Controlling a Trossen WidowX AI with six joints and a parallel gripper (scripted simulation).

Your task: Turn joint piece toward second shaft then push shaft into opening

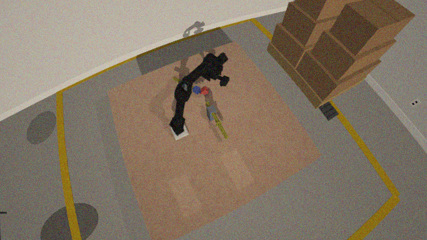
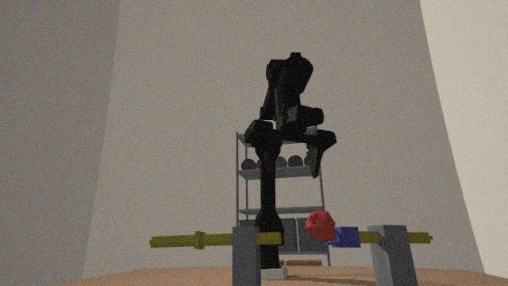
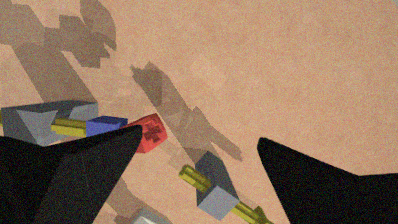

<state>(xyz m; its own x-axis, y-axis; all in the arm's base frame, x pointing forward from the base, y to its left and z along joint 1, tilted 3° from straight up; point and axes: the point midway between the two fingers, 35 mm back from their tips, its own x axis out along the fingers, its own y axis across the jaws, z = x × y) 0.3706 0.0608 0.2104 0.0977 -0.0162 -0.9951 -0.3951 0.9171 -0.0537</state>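
My gripper tip is 60 mm past the red joint piece, 50 mm to the right of it and 90 mm above it.
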